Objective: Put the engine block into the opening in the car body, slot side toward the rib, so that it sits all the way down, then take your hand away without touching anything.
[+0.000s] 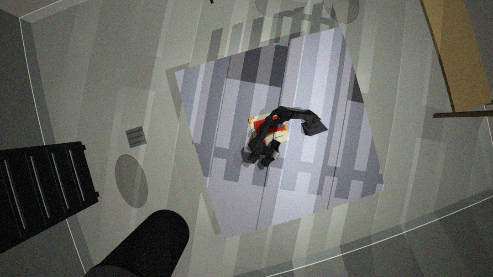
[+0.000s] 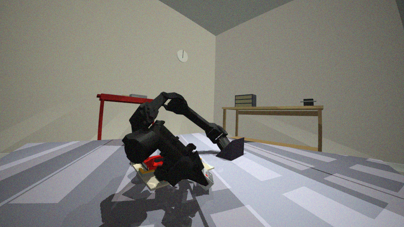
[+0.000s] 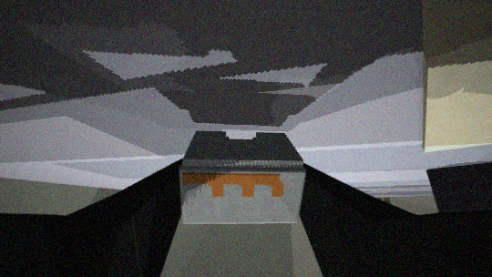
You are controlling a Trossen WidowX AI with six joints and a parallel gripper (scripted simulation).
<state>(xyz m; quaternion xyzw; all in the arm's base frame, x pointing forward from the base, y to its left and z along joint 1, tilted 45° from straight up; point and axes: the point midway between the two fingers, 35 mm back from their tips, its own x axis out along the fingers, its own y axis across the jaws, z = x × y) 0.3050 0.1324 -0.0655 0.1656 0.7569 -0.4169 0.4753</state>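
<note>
My gripper tip is right at the engine block. From my gripper tip the other things lie so: black upright peg: 7 cm ahead, 11 cm to the right, 1 cm above.
</note>
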